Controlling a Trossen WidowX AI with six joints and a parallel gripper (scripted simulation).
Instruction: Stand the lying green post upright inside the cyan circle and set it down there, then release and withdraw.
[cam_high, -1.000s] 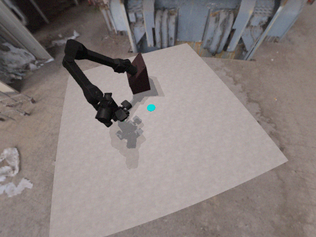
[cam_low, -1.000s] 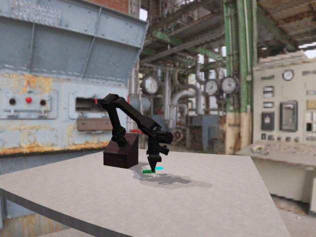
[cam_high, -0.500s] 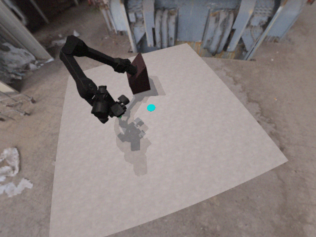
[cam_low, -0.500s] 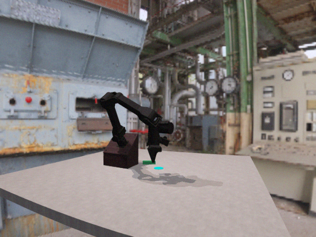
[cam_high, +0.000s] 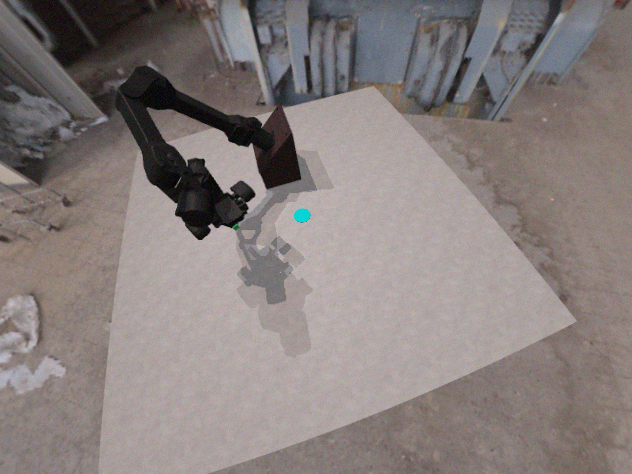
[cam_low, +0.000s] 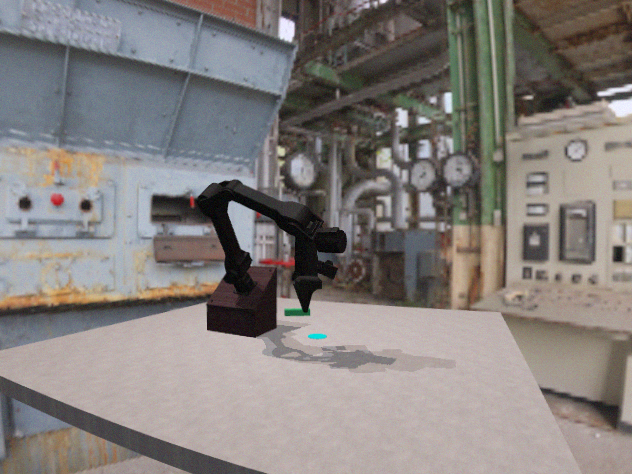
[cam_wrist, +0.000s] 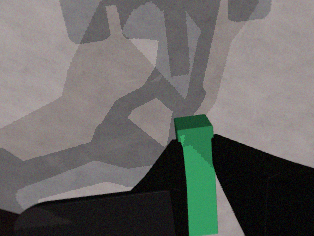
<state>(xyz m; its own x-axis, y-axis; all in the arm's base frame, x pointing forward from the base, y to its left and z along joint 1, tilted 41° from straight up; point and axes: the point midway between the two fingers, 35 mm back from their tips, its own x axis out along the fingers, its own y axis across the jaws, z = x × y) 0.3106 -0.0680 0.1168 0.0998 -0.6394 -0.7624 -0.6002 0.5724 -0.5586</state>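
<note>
My gripper tip is now 200 mm to the right of the cyan circle, 120 mm above it and 80 mm past it. From my gripper tip the other things lie so: green post (20 mm behind, 10 mm to the right).
</note>
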